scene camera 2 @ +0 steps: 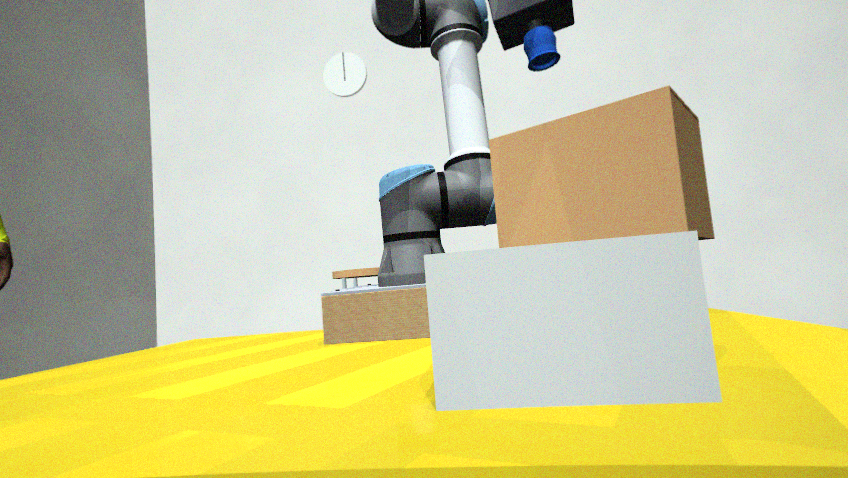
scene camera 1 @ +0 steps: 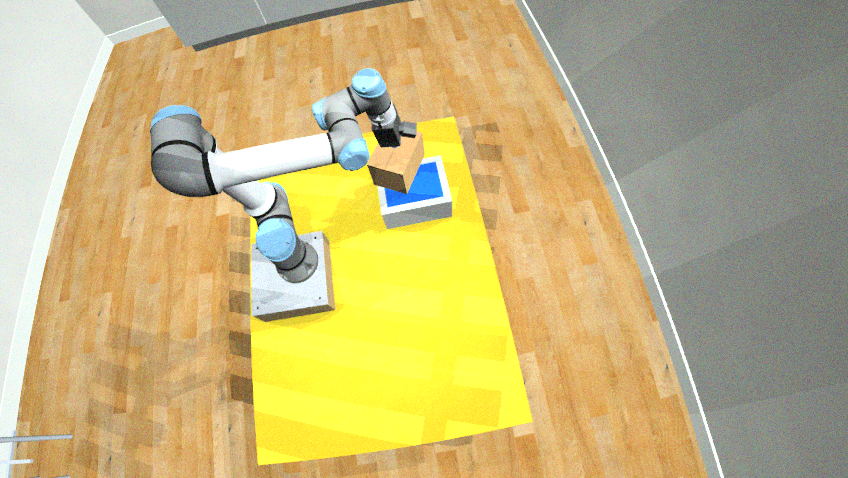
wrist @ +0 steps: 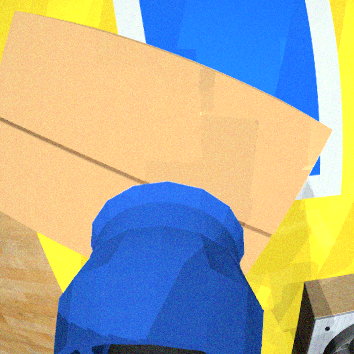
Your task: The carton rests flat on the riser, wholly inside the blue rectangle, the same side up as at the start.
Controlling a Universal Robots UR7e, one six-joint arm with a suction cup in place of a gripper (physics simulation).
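Pixels of known places: hand, tool point: (scene camera 2: 544,61) (wrist: 165,251); arm's base, link origin: (scene camera 2: 415,282) (scene camera 1: 297,262).
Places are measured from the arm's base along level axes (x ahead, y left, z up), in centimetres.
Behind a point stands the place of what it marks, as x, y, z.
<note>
The brown carton (scene camera 1: 394,157) {42.1, 20.4, 15.1} (scene camera 2: 584,184) {48.9, 21.1, 8.0} (wrist: 100,95) {47.1, 23.7, 15.1} stands on the grey-white riser (scene camera 1: 419,215) {45.5, 6.7, -3.9} (scene camera 2: 570,326) {58.4, 16.2, -4.2} (wrist: 330,100) {42.4, 8.1, 2.1}, turned at an angle to it. It looks flat in scene camera 2. It covers part of the blue rectangle (scene camera 1: 431,181) {52.8, 15.5, 2.1} (wrist: 230,40) {49.3, 16.4, 2.1}, crosses its border and overhangs the riser's edge, so it is partly outside the rectangle. The carton's underside is hidden. My gripper (scene camera 2: 541,62) (wrist: 167,200), a blue suction cup, is open and holds nothing; a clear gap shows between it and the carton's top in scene camera 2.
The arm's base plate (scene camera 1: 267,290) {-12.2, -7.2, 0.4} (wrist: 330,335) {5.3, 6.6, -0.1} stands on a block at the left of the yellow mat (scene camera 1: 385,368) {20.3, -41.2, -10.0} (scene camera 2: 267,439) {61.6, -5.8, -9.9}. The arm's links reach over the mat from the base to above the carton. A grey cabinet (scene camera 1: 225,17) stands at the back.
</note>
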